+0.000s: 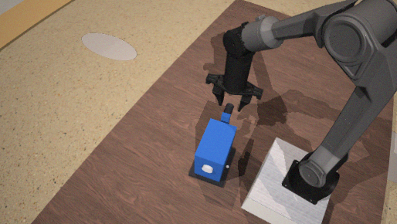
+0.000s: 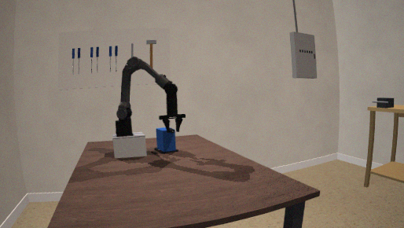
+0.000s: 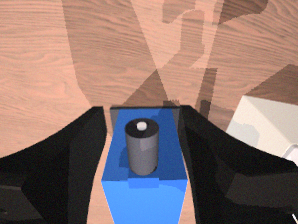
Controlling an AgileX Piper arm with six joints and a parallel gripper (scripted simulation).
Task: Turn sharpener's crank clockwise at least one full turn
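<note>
My hand is 20 mm to the right of the dark grey cylindrical knob.
</note>
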